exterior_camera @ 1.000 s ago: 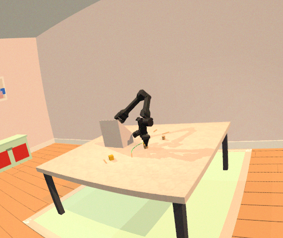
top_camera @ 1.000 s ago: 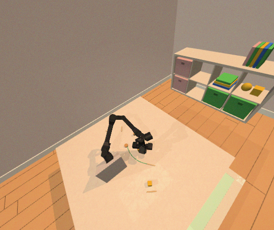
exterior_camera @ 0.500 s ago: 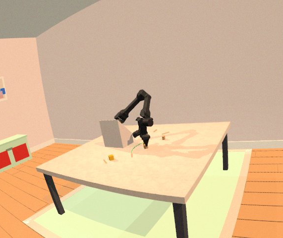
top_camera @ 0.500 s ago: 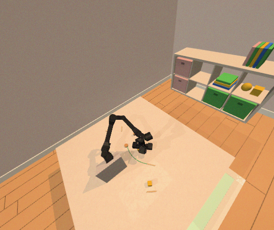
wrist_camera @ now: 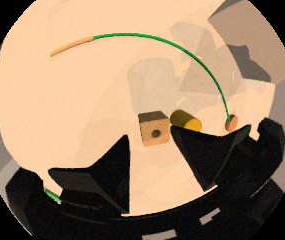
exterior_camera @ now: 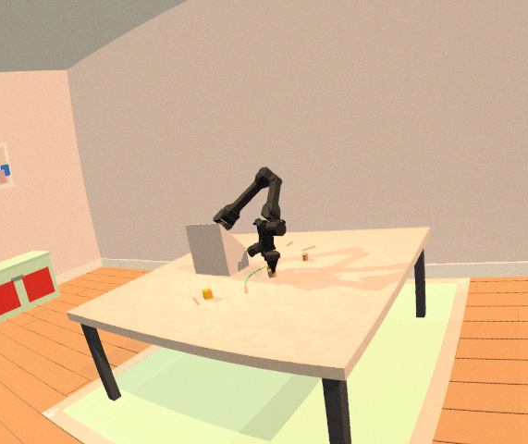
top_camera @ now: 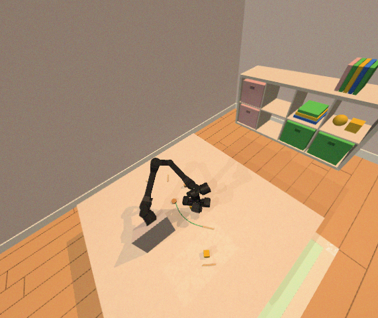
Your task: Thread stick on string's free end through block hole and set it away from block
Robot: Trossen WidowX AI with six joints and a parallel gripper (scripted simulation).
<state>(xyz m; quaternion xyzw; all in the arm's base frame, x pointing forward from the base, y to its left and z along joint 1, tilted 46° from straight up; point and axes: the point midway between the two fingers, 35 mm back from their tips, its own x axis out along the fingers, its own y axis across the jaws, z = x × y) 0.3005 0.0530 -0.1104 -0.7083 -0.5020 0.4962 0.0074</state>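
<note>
My gripper tip is now 14 cm to the left of the thin wooden stick, 4 cm past it and 2 cm above it. Also, from my gripper tip: round wooden button (16 cm to the left, 11 cm behind, 2 cm below); then wooden block (1 cm below, 1 cm behind); then yellow cylinder (3 cm to the left, 3 cm behind, 1 cm below).
</note>
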